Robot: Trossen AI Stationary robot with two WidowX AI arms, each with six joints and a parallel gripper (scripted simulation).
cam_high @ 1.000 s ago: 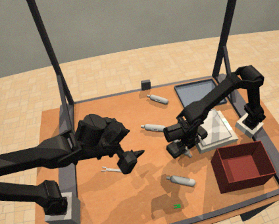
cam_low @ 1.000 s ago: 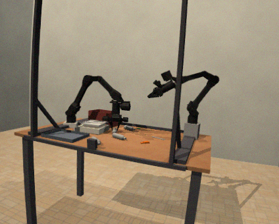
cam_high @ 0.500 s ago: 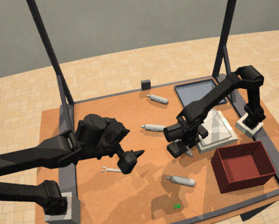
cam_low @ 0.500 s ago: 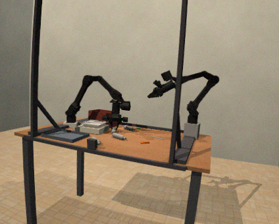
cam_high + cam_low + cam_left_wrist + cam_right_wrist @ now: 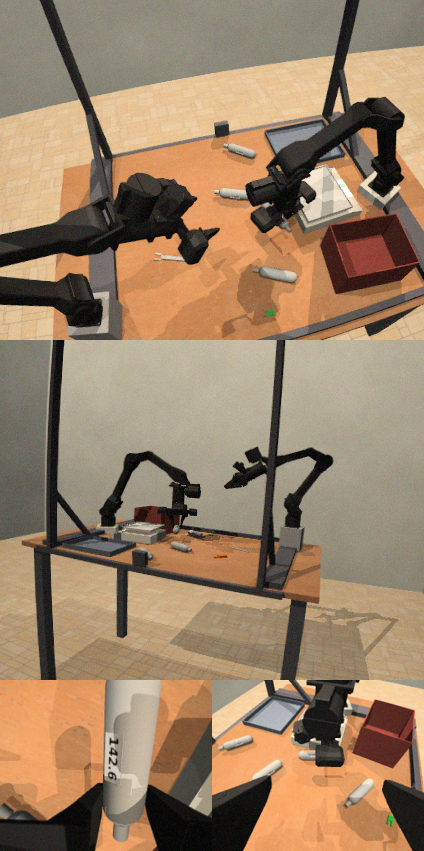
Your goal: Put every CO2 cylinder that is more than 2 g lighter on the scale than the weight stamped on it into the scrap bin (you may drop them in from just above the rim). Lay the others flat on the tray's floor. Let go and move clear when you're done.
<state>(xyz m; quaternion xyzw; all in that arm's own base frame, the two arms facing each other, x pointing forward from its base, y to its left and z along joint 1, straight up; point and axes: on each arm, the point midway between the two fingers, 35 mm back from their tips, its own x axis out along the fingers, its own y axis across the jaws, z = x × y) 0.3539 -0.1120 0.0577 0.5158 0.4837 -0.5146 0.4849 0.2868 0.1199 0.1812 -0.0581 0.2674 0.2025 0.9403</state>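
Now: the scale plate 3 cm behind my left hand, 16 cm to the left of it and 4 cm below it. Round my left hand: scale 3 cm behind, 17 cm to the left, 6 cm below; red scrap bin 20 cm ahead, 15 cm to the left, 6 cm below; grey CO2 cylinder 2 cm below.
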